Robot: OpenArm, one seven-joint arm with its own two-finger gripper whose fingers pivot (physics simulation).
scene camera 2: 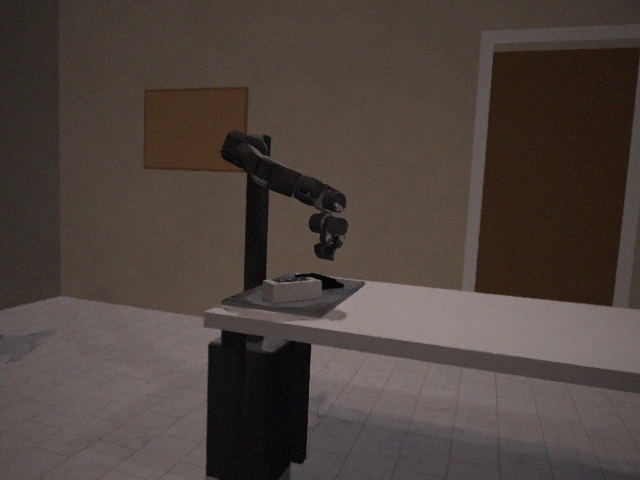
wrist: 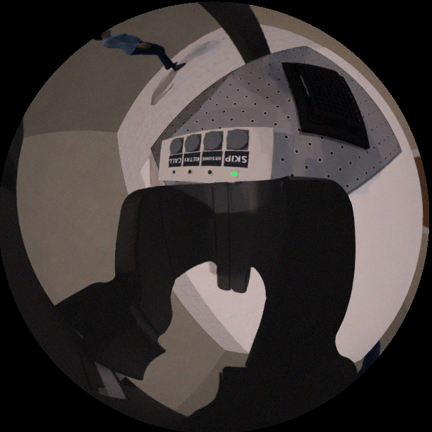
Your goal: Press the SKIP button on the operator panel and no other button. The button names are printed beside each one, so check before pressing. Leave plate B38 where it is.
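Observation:
The white operator panel [scene camera 2: 292,291] [wrist: 265,155] sits on the grey perforated board [scene camera 2: 330,298] [wrist: 240,105]. In the wrist view its four round grey buttons have upside-down labels: the SKIP button [wrist: 237,139] at the right end, then the RESUME button [wrist: 213,140], the RETRY button [wrist: 193,143] and the CALL button [wrist: 176,146]. A green light [wrist: 234,174] is lit by the SKIP label. A black ridged plate [scene camera 2: 330,282] [wrist: 332,102] lies on the board; no B38 marking is legible. My gripper [scene camera 2: 329,257] [wrist: 237,238] is shut and empty, raised above the board, apart from the panel.
The white table [scene camera 2: 465,330] carries the board near its left end. The arm's dark post [scene camera 2: 256,232] stands behind that end. A person in blue [wrist: 122,44] is on the floor side at the upper left of the wrist view. A brown door [scene camera 2: 555,175] is in the back wall.

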